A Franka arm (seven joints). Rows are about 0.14 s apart.
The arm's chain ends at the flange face. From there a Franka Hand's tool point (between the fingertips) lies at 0.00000 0.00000 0.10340 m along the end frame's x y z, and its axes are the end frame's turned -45 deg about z.
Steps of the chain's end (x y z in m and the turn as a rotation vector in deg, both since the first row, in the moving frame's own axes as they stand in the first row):
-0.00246, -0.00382, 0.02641, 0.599, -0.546, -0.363
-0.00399, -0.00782, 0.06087, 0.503, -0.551, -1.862
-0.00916, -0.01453, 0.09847, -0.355, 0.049, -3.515
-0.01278, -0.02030, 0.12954, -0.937, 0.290, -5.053
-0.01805, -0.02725, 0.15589, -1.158, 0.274, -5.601
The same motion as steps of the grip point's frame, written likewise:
0.00102, -0.00590, 0.02640, 0.810, 0.037, -0.363
0.00263, -0.00969, 0.06086, 0.745, -0.034, -1.862
0.00342, -0.01622, 0.09847, -0.286, -0.216, -3.515
0.00456, -0.02179, 0.12952, -0.868, -0.457, -5.053
0.00547, -0.03015, 0.15587, -1.013, -0.625, -5.601

